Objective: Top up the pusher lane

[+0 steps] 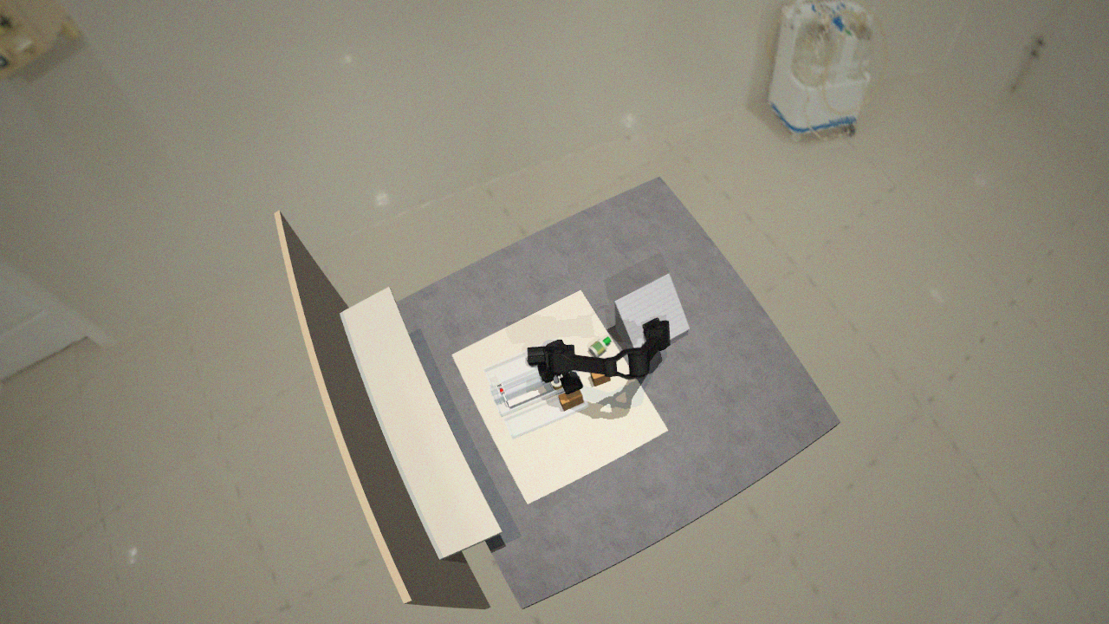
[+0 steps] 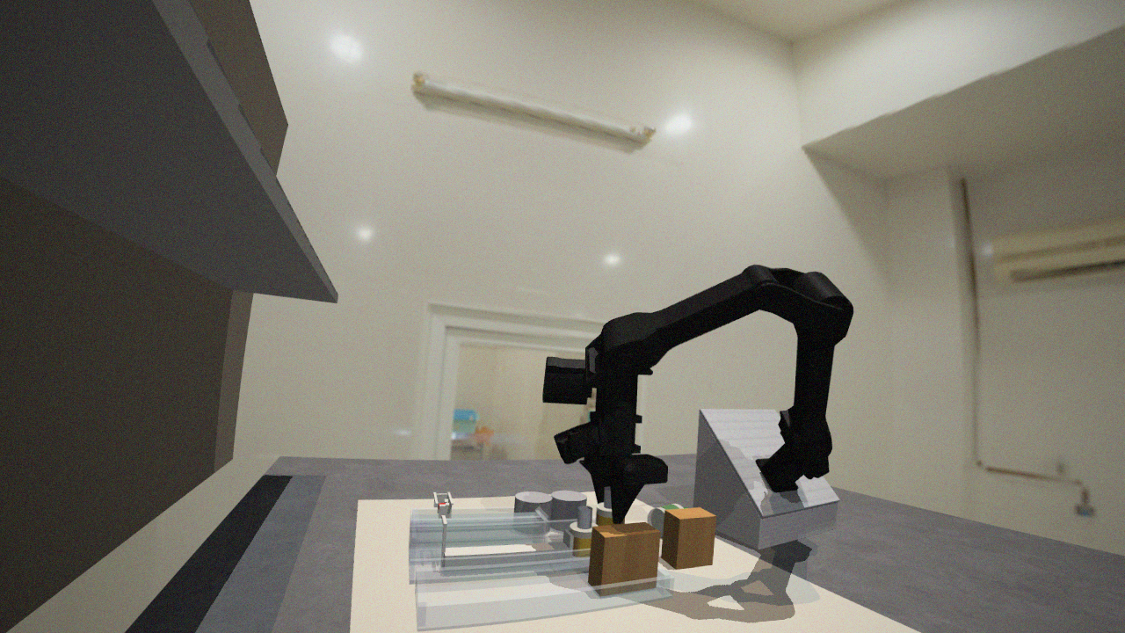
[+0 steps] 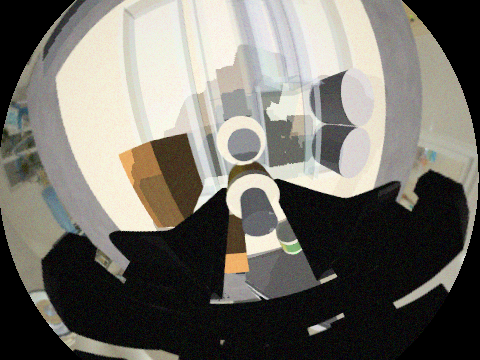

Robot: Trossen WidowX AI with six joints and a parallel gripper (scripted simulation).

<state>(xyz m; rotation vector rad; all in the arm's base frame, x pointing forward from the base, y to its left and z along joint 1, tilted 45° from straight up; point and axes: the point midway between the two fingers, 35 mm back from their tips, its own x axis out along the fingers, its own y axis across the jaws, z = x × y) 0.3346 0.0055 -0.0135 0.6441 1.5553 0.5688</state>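
Now: gripper tip 14 cm short of the clear pusher lane, 4 cm above it and 3 cm to the left of it. Round my gripper tip: pusher plate 14 cm ahead, 4 cm to the right, 1 cm below; then green-banded jar 17 cm behind, 6 cm to the right, 4 cm below; then shelf 51 cm ahead, 31 cm above, 2 cm to the left.
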